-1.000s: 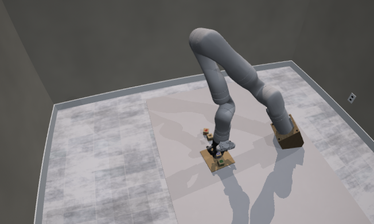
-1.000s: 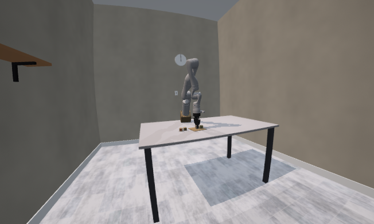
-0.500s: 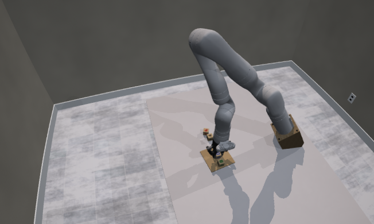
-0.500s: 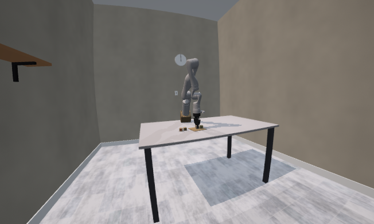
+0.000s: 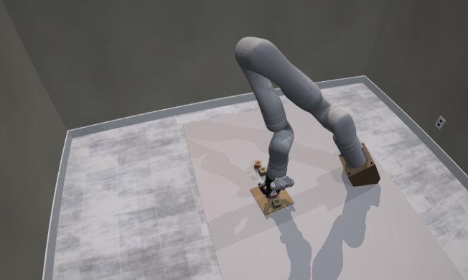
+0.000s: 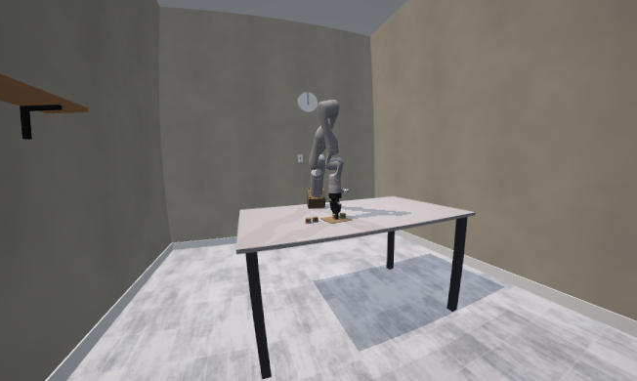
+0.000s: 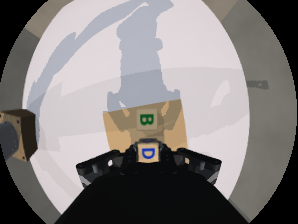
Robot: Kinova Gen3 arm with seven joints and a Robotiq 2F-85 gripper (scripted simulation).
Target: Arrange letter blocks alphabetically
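Now: hand 2 cm above the tan mat. Round my hand: block (13 cm to the right, 1 cm below).
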